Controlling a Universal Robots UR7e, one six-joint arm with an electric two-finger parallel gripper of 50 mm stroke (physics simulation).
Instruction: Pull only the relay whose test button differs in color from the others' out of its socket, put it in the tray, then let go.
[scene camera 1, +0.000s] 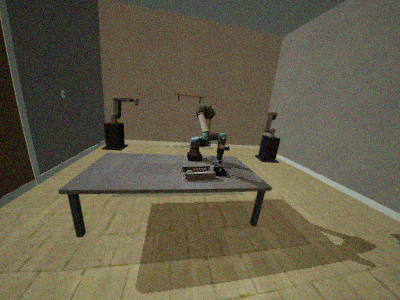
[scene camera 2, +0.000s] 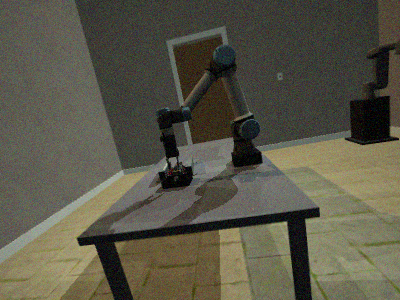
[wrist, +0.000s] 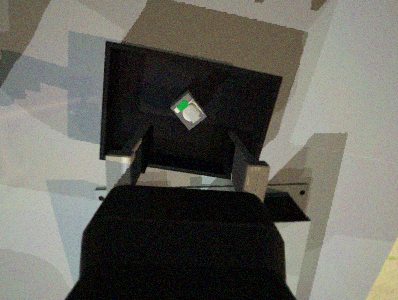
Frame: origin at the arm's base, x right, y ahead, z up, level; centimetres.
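Seen in the pictures: gripper, fingertip midpoint: (scene camera 1: 220, 164) (scene camera 2: 174, 168) (wrist: 187, 142); arm's base at its link origin: (scene camera 1: 194, 154) (scene camera 2: 244, 152).
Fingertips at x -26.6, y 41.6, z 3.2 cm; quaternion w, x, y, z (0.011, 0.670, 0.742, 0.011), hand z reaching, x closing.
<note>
Pixels of each thing's top centre, then the offset from my fingertips to it. "spot": a spot on its surface instead. Level surfaces: height alone.
- relay at its top centre: (wrist: 188, 112) dx -1.2, dy -0.1, dz -5.0 cm
- light socket housing at its top centre: (scene camera 2: 164, 165) (scene camera 1: 201, 172) dx +22.3, dy +15.5, dz -3.4 cm
- table at its surface level: dz -9.7 cm
- light plate at a spot on its surface: (wrist: 301, 186) spot: dx +6.1, dy +15.9, dz -9.4 cm
The relay (wrist: 189, 111) with a green test button lies inside the black tray (wrist: 192, 55) (scene camera 2: 176, 181) in the wrist view, turned at an angle to the tray's walls. My gripper (wrist: 187, 142) is open, its two fingers wide apart near the tray's lower edge in that view, and the relay is beyond the fingertips, clear of both. In scene camera 2 the gripper (scene camera 2: 173, 165) is low over the tray. In scene camera 1 the tray (scene camera 1: 220, 171) is a small dark shape below the arm. The other relays' button colors are too small to tell.
The light socket housing (scene camera 1: 200, 176) with a row of relays stands right beside the tray on the table (scene camera 1: 125, 172) (scene camera 2: 250, 200). In the wrist view part of a light plate (wrist: 301, 186) with a dark opening shows behind the gripper body.
</note>
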